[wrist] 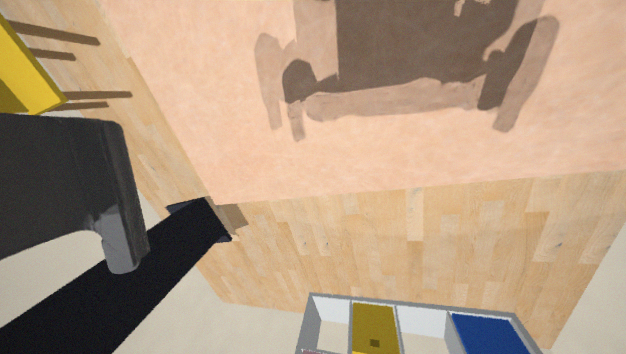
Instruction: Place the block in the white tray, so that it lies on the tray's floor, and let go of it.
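One dark finger (120,240) of my gripper, with a grey tip, shows at the left of the wrist view. The other finger does not show. The gripper is open and nothing is seen held at the visible fingertip. A broad dark shadow with finger-like shapes at both sides falls on the pink mat (375,160) at the top. The block and the white tray do not show in this view.
A grey-walled divided unit (308,325) with yellow and blue panels stands beyond the wooden table top (360,240), at the bottom. A yellow object (35,80) is at the upper left, near brown strips. A black bar (170,250) slants behind the finger to the table's edge.
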